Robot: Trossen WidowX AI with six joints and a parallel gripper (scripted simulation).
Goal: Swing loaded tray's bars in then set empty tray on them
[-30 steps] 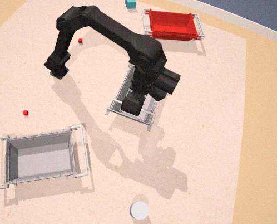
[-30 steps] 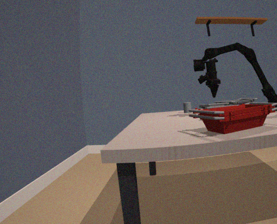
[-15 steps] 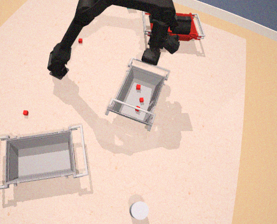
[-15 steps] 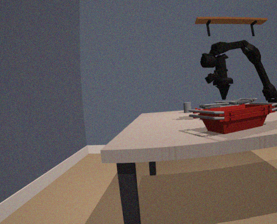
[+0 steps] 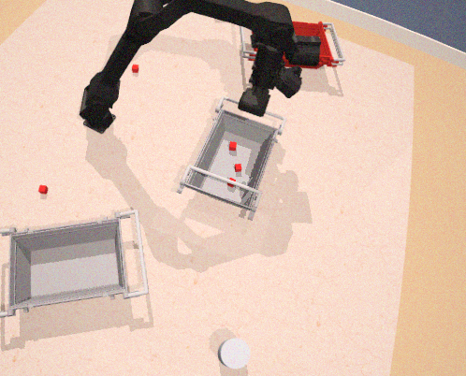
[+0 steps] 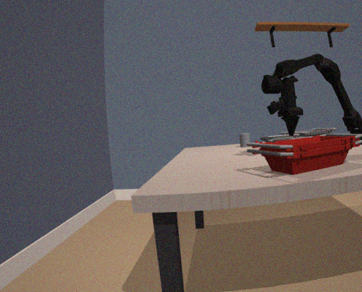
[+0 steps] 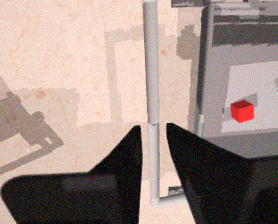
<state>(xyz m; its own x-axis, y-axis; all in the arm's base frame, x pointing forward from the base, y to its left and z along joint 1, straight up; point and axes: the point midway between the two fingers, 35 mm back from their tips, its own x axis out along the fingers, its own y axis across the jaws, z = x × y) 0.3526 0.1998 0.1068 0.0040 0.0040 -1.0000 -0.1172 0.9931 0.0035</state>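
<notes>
My gripper tip is 550 mm to the left of the grey tray, 170 mm past it and 30 mm above it. Also, from my gripper tip: teal cube (400 mm to the left, 300 mm behind, 50 mm below).
</notes>
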